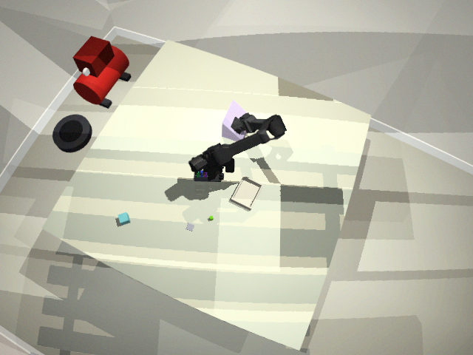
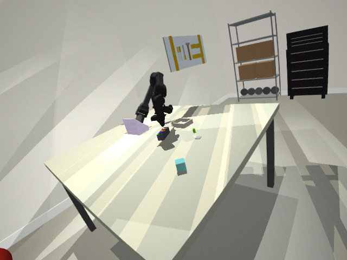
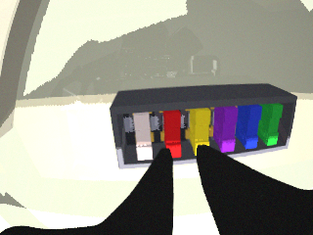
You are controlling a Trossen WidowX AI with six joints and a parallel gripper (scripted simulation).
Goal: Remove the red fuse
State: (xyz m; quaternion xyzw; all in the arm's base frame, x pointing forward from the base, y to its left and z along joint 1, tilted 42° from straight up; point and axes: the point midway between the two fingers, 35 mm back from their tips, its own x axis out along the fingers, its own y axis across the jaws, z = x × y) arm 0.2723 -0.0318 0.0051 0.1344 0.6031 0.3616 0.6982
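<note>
Now: the red fuse 4 cm below my gripper tip. From my gripper tip the other things lie so: purple fuse (1 cm ahead, 3 cm to the right, 4 cm below); then white fuse (1 cm behind, 2 cm to the left, 4 cm below); then yellow fuse (2 cm to the right, 4 cm below).
</note>
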